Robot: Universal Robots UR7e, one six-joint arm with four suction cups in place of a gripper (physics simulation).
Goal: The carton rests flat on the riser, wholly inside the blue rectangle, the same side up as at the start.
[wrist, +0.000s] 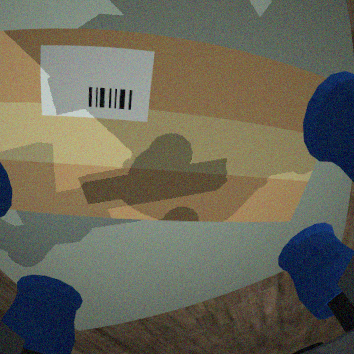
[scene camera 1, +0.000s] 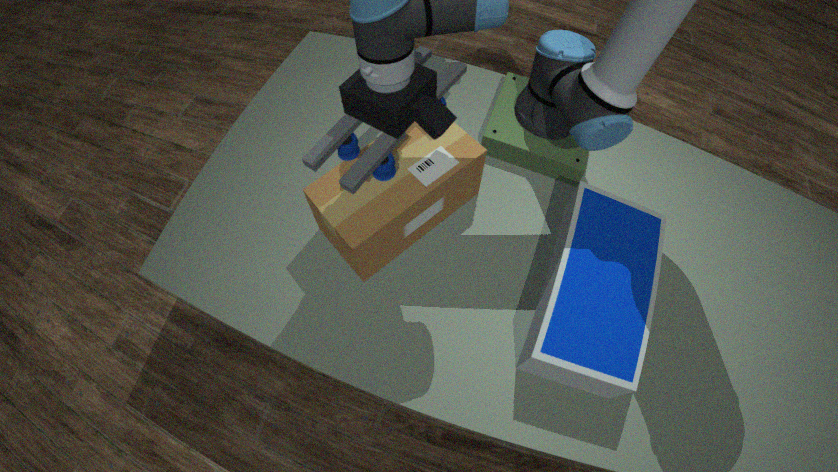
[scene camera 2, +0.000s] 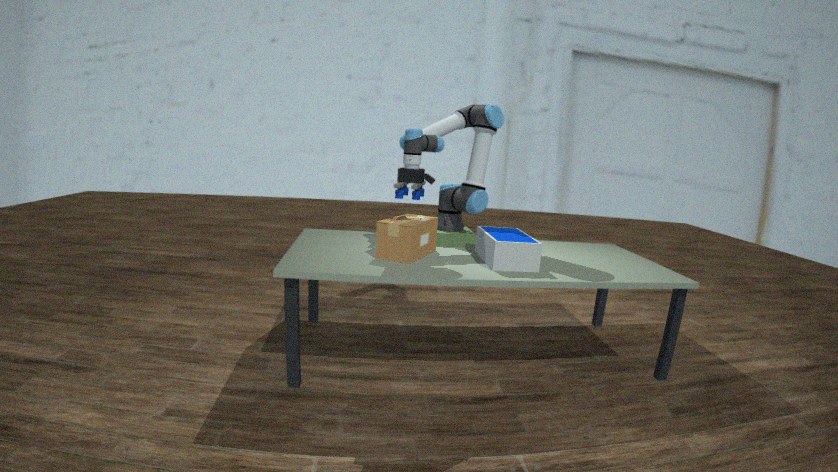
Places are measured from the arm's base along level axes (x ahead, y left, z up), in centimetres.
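Where they show: hand, its tool point: (wrist: 169, 229) (scene camera 2: 409, 197); arm's base, origin of its link: (scene camera 1: 545, 114) (scene camera 2: 448, 229).
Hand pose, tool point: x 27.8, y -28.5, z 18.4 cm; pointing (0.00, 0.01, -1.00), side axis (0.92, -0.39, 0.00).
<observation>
Things, the pixels of their centre, and the offset from my tool point. "pt": a spot on its surface instead. Level surfaces: height alone.
- brown carton, middle of its body: (wrist: 158, 120) (scene camera 1: 398, 190) (scene camera 2: 408, 236) dx +0.5, dy +0.2, dz -17.2 cm
- riser, middle of its body: (scene camera 1: 598, 290) (scene camera 2: 506, 247) dx +12.9, dy +41.3, dz -18.8 cm
- pale grey box with a blue rectangle, a spot on its surface: (scene camera 1: 592, 304) pt dx +18.2, dy +38.0, dz -12.8 cm
- pale green table, height of its surface: dz -24.8 cm
A brown carton (scene camera 1: 381, 246) (scene camera 2: 398, 243) (wrist: 225, 95) stands upright on the table, left of the riser, with tape and a barcode label on its top. The riser (scene camera 1: 586, 382) (scene camera 2: 516, 256) is a pale grey box with a blue rectangle (scene camera 1: 592, 304) (scene camera 2: 507, 233) on top, bare of any object and partly in shadow. My gripper (scene camera 1: 395, 127) (scene camera 2: 409, 194) hangs above the carton with a visible gap in scene camera 2, its suction off and holding nothing. In the wrist view, the blue cups (wrist: 317, 270) frame the carton, which lies off-centre toward the top.
The green base plate (scene camera 1: 534, 153) and the arm's base (scene camera 1: 548, 99) (scene camera 2: 450, 216) stand behind, between carton and riser. The pale green table (scene camera 1: 222, 234) (scene camera 2: 334, 249) carries everything. Its edge and the wooden floor (wrist: 230, 310) show at the bottom of the wrist view.
</observation>
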